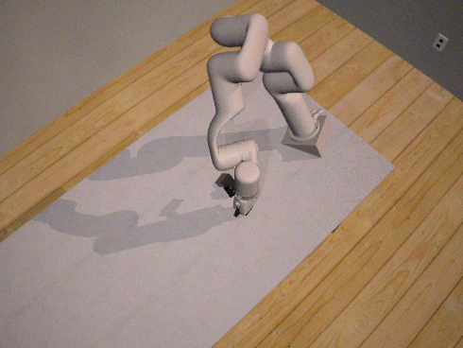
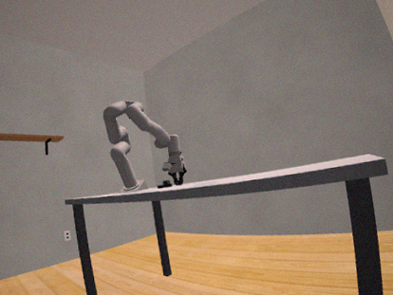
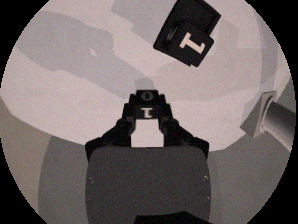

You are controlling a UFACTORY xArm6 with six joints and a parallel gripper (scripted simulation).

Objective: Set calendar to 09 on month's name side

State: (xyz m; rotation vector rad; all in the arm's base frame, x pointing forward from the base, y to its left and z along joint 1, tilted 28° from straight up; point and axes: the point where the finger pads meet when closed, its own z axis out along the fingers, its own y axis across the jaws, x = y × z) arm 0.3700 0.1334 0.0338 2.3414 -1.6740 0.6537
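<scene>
My hand is 1 cm above the black date cube. Round my hand: black cube: 9 cm to the right, 1 cm behind.
</scene>
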